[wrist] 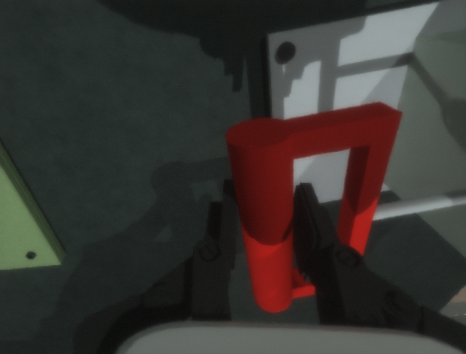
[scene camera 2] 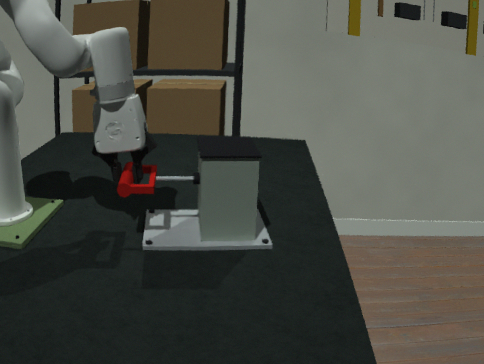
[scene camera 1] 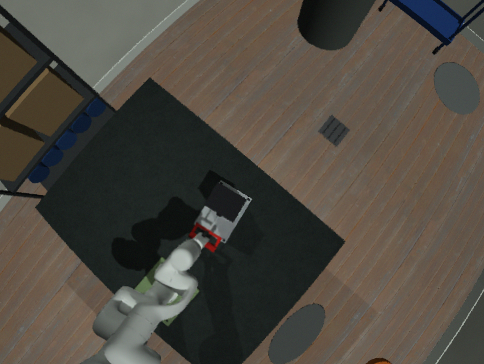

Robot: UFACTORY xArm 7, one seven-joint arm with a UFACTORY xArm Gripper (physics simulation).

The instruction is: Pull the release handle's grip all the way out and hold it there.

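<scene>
The release handle's red grip [scene camera 1: 213, 246] [scene camera 2: 125, 185] [wrist: 265, 200] is a round bar joined to a square red frame. A thin pale rod [scene camera 2: 175, 178] [wrist: 420, 207] runs from the frame to a black collar [scene camera 2: 196, 178] on the side of the grey housing [scene camera 2: 229, 200], and a long stretch of rod shows between them. My gripper [scene camera 2: 127, 175] [wrist: 263, 200] points down and is shut on the round bar, one finger on the outer side and one inside the frame's opening. In scene camera 1 the arm hides the fingers.
The housing has a black top [scene camera 1: 228, 201] [scene camera 2: 229, 148] and stands on a white base plate [scene camera 2: 172, 241] [wrist: 305, 42] on the dark mat [scene camera 1: 150, 125] [scene camera 2: 200, 310]. The arm's green mounting plate [scene camera 1: 170, 318] [scene camera 2: 25, 235] [wrist: 25, 230] is near. A shelf rack [scene camera 2: 239, 100] with boxes stands behind.
</scene>
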